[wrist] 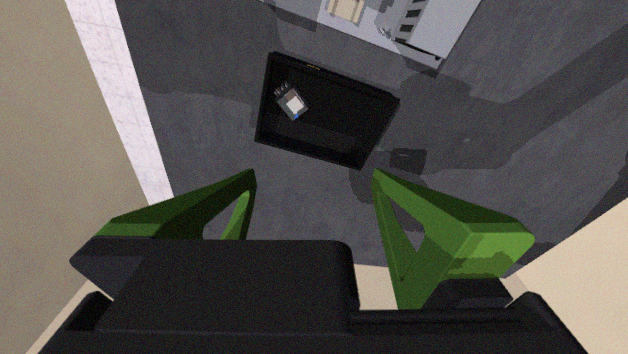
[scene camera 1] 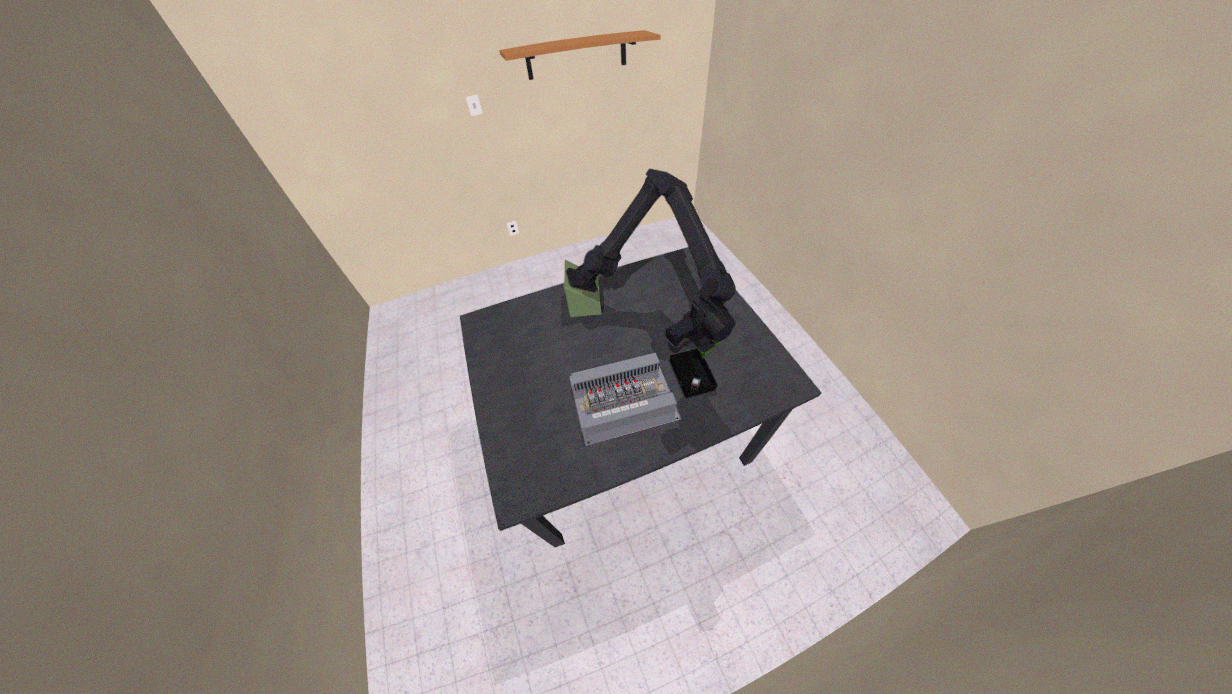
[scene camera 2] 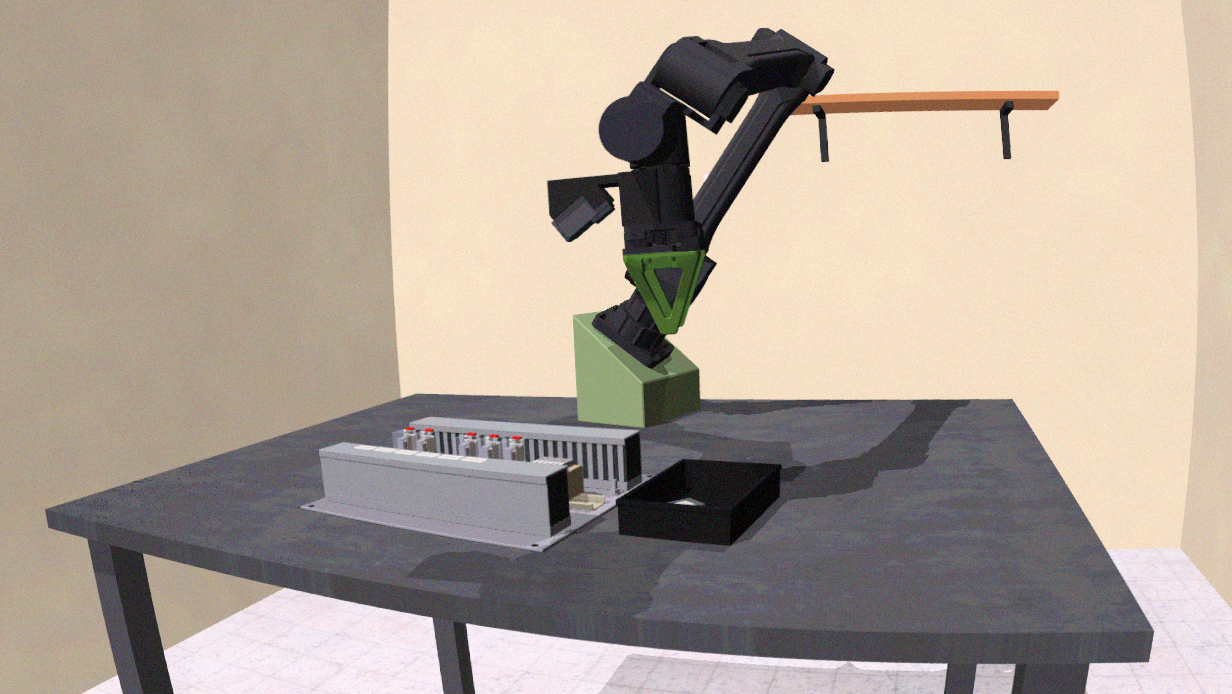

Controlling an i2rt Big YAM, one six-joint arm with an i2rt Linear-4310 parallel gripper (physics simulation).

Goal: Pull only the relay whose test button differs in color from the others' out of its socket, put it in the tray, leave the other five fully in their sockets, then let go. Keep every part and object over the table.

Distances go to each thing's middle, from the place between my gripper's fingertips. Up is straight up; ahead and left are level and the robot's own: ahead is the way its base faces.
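Labels:
Here is the grey mounting plate [scene camera 2: 579,518]. My gripper is now 180 mm above the plate and 240 mm to the left of it.

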